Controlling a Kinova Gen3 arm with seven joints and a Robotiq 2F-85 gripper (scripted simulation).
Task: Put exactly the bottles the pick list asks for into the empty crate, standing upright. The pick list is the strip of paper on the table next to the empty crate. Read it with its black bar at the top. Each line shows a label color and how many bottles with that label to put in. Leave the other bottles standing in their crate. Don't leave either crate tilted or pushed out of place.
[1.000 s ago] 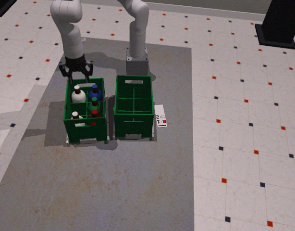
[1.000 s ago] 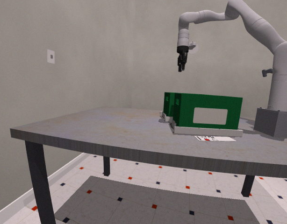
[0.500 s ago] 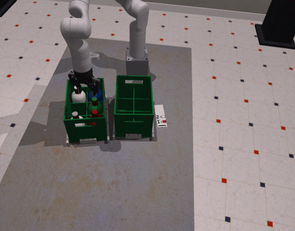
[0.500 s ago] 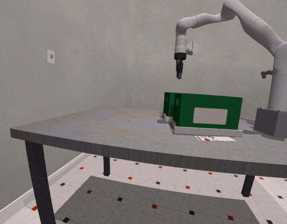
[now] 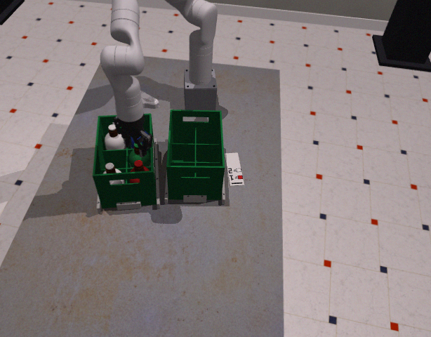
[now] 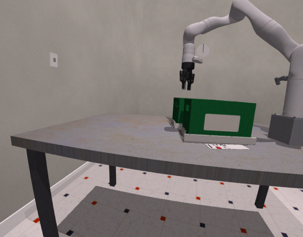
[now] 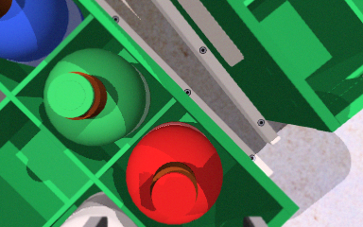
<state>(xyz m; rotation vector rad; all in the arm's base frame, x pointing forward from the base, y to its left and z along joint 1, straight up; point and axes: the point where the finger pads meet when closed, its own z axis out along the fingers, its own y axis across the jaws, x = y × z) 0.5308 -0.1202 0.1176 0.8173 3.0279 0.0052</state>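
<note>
Now: hand 15 cm above the red-label bottle. From my hand the other things lie so: green bottle (8 cm behind, 2 cm to the right, 15 cm below); then blue bottle (17 cm behind, 4 cm to the right, 15 cm below); then pick list (17 cm behind, 31 cm to the left, 24 cm below).
</note>
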